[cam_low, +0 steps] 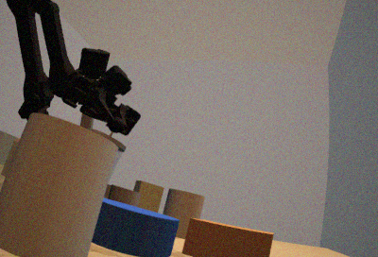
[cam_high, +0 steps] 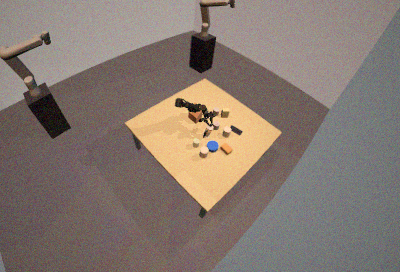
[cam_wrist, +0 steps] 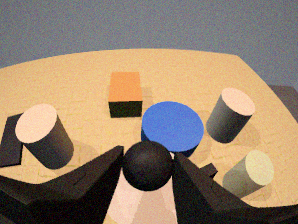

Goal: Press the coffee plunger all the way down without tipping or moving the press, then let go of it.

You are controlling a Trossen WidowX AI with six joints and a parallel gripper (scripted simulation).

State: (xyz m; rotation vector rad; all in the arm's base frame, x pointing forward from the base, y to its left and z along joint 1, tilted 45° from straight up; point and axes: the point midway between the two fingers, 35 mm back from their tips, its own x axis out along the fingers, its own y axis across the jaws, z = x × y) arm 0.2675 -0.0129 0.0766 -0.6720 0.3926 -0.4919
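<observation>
My gripper tip is 2 cm past the coffee press, 2 cm to the left of it and 9 cm above it. Round my gripper tip: dark block 16 cm ahead, 28 cm to the left, 17 cm below; blue disc 12 cm ahead, 9 cm to the right, 16 cm below; orange block 24 cm ahead, 1 cm to the right, 15 cm below.
</observation>
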